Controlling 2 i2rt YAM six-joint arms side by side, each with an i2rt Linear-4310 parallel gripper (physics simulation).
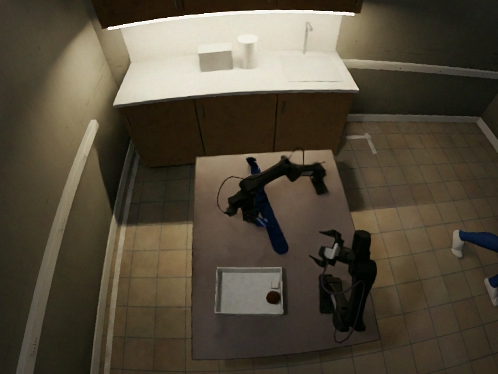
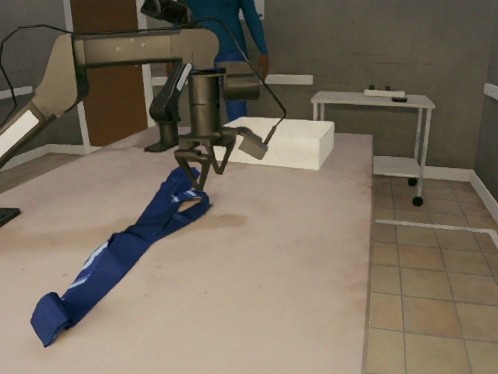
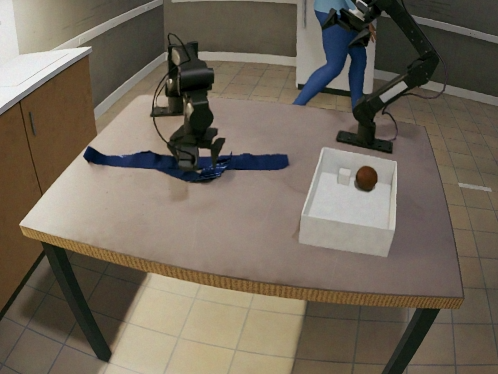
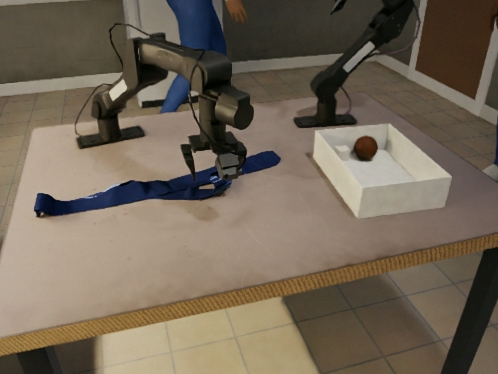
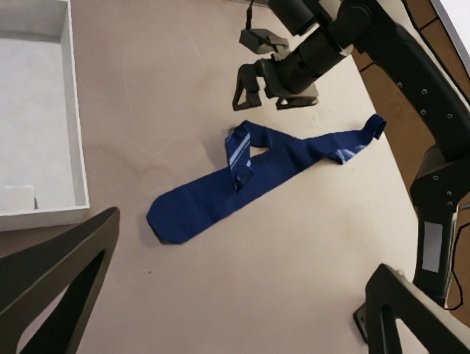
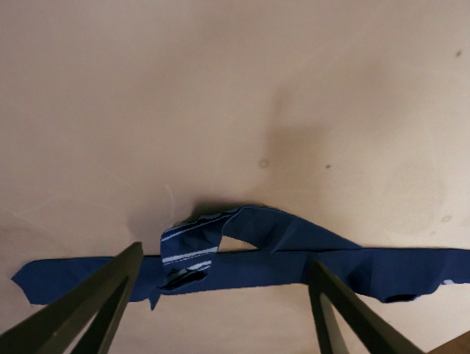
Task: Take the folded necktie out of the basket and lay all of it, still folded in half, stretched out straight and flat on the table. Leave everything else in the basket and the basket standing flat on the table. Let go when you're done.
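The blue necktie (image 1: 275,232) (image 2: 117,260) (image 3: 260,161) (image 4: 115,197) (image 5: 197,207) (image 6: 280,270) lies on the table outside the basket. Its wide end points toward the basket. A striped flap (image 5: 240,152) (image 6: 187,250) bends back across the wide part, leaving a small loop bulging sideways. The far end (image 2: 50,317) (image 5: 378,125) is curled up. My right gripper (image 2: 209,181) (image 3: 201,167) (image 4: 212,177) (image 6: 230,258) is open, a little above the flap and loop. My left gripper (image 1: 316,245) (image 5: 251,250) is open, high beside the wide end.
The white basket (image 1: 216,292) (image 2: 280,155) (image 3: 345,240) (image 4: 400,200) stands flat, holding a brown ball (image 1: 273,297) (image 3: 366,178) (image 4: 365,148) and a small white block (image 1: 275,284) (image 3: 344,176) (image 4: 342,152). The tie's curled end lies near a table edge.
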